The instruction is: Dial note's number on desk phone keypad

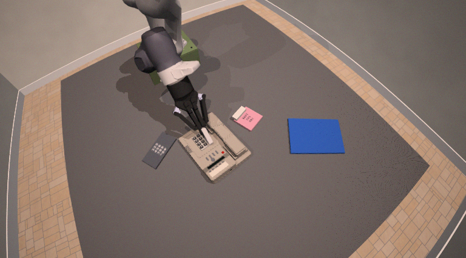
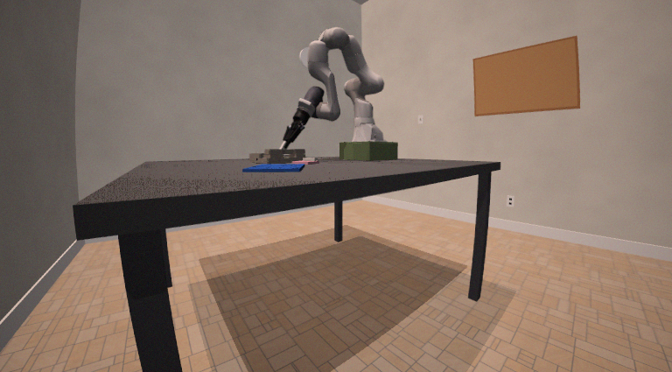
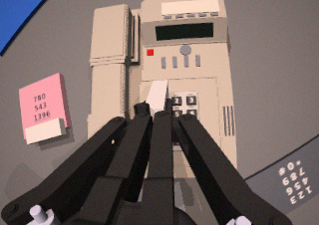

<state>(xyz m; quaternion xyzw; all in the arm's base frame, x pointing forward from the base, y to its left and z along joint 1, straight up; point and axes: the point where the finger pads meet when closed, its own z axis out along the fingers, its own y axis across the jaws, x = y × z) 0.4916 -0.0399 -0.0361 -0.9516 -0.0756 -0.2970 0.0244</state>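
My hand is 6 cm to the right of the handset, 2 cm short of it and 2 cm above it. The rest, counted from my hand: pink note (19 cm to the left, 6 cm below, 2 cm behind); blue mat (37 cm to the left, 19 cm ahead, 6 cm below).
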